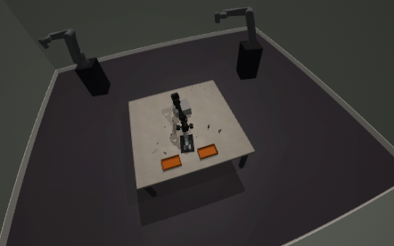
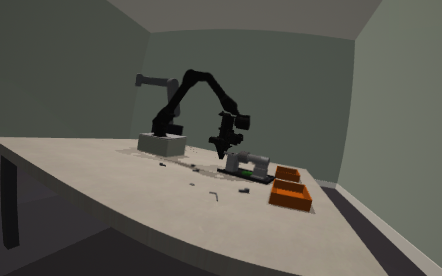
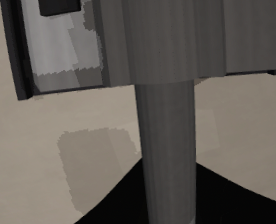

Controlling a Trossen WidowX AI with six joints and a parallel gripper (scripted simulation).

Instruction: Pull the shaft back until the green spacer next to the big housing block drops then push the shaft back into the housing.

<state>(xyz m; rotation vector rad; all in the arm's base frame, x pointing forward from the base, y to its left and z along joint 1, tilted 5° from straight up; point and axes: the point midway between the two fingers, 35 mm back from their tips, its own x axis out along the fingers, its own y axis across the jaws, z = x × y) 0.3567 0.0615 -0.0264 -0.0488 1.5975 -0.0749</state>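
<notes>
The grey shaft lies 7 cm ahead of my gripper tip and 3 cm above it. Round my gripper tip: green spacer (14 cm ahead, 3 cm below).
</notes>
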